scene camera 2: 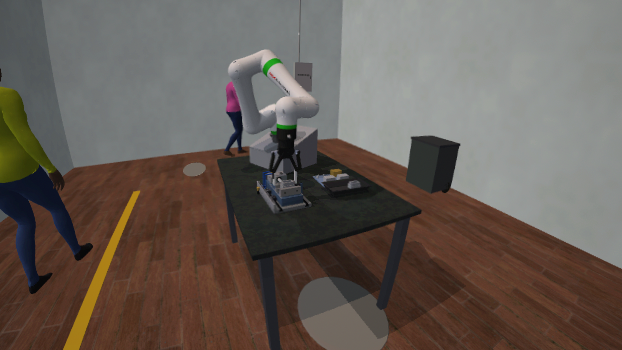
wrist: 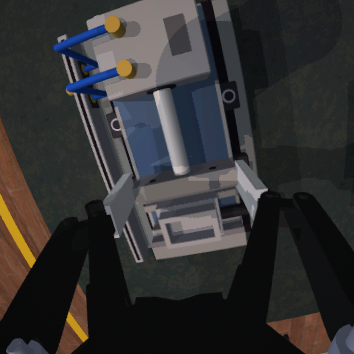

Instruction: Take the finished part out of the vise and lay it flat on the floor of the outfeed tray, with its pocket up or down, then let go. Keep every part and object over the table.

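Places are measured from the arm's base along level axes (x down, y ahead, z right), in centimetres.
Pixels of known places: gripper, fingertip midpoint: [wrist: 183,179].
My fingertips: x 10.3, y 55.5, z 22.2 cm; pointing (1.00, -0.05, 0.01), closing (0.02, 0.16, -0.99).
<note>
For each thing: its top centre in the pictures, then the offset to it from my fingertips. "spot": a spot on its surface instead. Level surfaces: height alone.
- finished part, middle of its top: [wrist: 189,230] [scene camera 2: 287,181] dx -2.8, dy +4.0, dz +0.4 cm
- vise, middle of its top: [wrist: 169,156] [scene camera 2: 281,179] dx -1.2, dy -2.8, dz +0.4 cm
- dark outfeed tray, surface spot: [scene camera 2: 330,188] spot: dx +7.5, dy +0.6, dz -26.9 cm
- light grey part, middle of its top: [scene camera 2: 354,181] dx +4.0, dy +5.6, dz -39.6 cm
- yellow block, middle of its top: [scene camera 2: 336,170] dx +4.3, dy -15.8, dz -41.5 cm
- dark table, its level: dx +8.7 cm
The finished part [wrist: 192,244], pale grey with a rectangular pocket facing the camera, is in the vise [scene camera 2: 290,200] [wrist: 150,45], beside the crosswise jaw at the end of the silver rod. My gripper [scene camera 2: 285,176] [wrist: 183,179] points down over the vise. Its fingers stand wide apart at the two ends of that jaw in the wrist view, with visible gaps to the part, so it looks open; exact finger contact is unclear. The dark outfeed tray [scene camera 2: 330,188] lies right of the vise in the scene view, with a light grey part [scene camera 2: 354,184] in it.
Blue hoses [wrist: 92,80] with brass fittings stand up from the vise. Behind the outfeed tray are light parts [scene camera 2: 342,176] and a yellow block [scene camera 2: 335,172]. The dark table [scene camera 2: 340,220] carries these things. Two people stand beyond it, and a grey bin [scene camera 2: 431,164] stands to the right.
</note>
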